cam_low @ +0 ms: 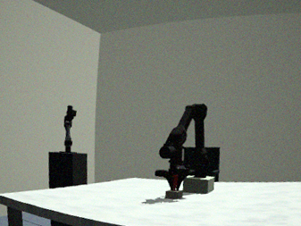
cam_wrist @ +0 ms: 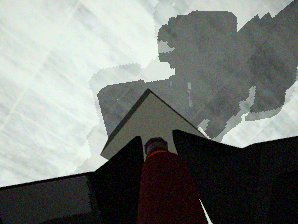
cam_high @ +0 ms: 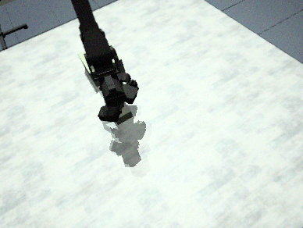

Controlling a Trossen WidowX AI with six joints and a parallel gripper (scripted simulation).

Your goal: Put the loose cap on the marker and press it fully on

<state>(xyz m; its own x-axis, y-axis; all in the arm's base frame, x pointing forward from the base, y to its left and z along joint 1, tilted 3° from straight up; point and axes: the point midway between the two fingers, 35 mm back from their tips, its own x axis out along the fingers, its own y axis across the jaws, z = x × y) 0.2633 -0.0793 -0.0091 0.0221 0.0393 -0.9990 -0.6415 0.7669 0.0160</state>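
My gripper tip is now 20 mm above the holder block and 10 mm past it. From my gripper tip the other things lie so: red cap: 50 mm above, 10 mm behind; red marker: 30 mm above, 10 mm behind.
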